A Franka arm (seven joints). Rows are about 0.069 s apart.
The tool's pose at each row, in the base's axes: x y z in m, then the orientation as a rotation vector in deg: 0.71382, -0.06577, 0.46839, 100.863, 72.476, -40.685; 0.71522, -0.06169, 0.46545, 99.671, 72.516, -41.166; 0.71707, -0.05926, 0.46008, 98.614, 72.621, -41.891; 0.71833, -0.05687, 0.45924, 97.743, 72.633, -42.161; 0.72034, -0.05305, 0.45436, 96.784, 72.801, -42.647; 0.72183, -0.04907, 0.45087, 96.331, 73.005, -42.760; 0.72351, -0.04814, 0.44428, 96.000, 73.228, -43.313; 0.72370, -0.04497, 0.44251, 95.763, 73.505, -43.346; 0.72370, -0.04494, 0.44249, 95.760, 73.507, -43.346; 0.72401, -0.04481, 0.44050, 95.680, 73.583, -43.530; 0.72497, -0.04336, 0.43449, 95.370, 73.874, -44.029; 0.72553, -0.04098, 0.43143, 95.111, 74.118, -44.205; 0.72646, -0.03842, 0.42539, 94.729, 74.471, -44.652; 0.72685, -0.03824, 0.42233, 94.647, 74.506, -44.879; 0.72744, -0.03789, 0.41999, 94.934, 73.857, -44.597; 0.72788, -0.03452, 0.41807, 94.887, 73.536, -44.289
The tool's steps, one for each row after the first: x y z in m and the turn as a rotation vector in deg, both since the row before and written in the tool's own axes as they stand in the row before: 0.00479, -0.00015, -0.00207, -0.595, -0.801, -0.508; 0.00616, -0.00017, 0.00048, -0.351, -0.802, -0.623; 0.00217, 0.00066, -0.00169, -0.476, -0.559, -0.333; 0.00642, 0.00007, -0.00112, -0.407, -0.609, -0.552; 0.00514, 0.00003, -0.00197, -0.253, -0.168, -0.296; 0.00652, -0.00035, 0.00213, 0.089, -0.278, -0.466; 0.00293, -0.00060, -0.00208, -0.141, 0.019, -0.258; 0.00003, -0.00001, -0.00002, -0.002, 0.000, -0.002; 0.00185, -0.00026, 0.00076, 0.052, -0.075, -0.149; 0.00606, -0.00083, 0.00134, 0.079, -0.203, -0.484; 0.00380, -0.00047, -0.00081, -0.073, -0.070, -0.302; 0.00656, -0.00087, 0.00032, 0.002, -0.182, -0.522; 0.00284, -0.00040, 0.00116, 0.076, -0.115, -0.141; 0.00234, -0.00004, 0.00070, 0.021, -0.102, 0.624; 0.00319, -0.00035, -0.00222, -0.221, -0.081, 0.334
